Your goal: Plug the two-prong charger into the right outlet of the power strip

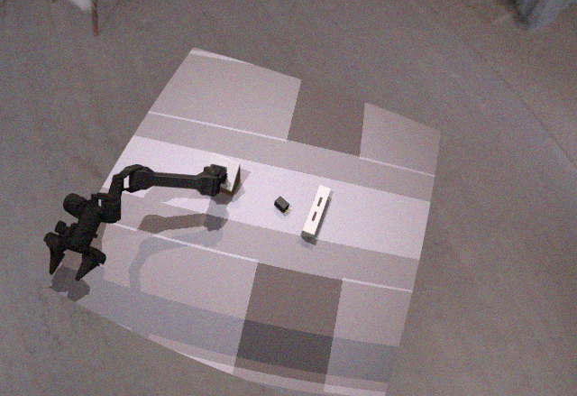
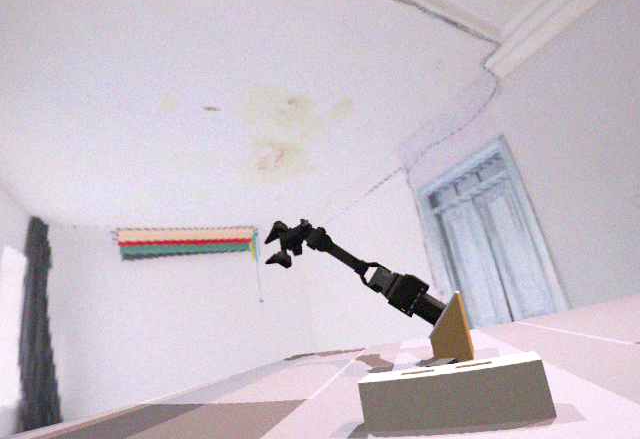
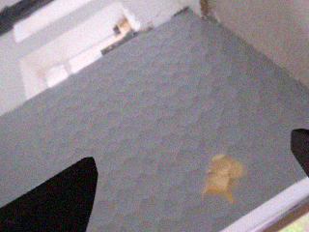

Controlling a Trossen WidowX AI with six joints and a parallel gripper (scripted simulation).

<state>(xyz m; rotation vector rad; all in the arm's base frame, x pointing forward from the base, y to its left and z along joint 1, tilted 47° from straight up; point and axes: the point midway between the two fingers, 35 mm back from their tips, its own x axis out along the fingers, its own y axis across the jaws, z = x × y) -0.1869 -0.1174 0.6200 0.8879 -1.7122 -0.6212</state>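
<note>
My gripper tip is now 54 cm to the right of the black two-prong charger, 50 cm short of it and 38 cm above it.
</note>
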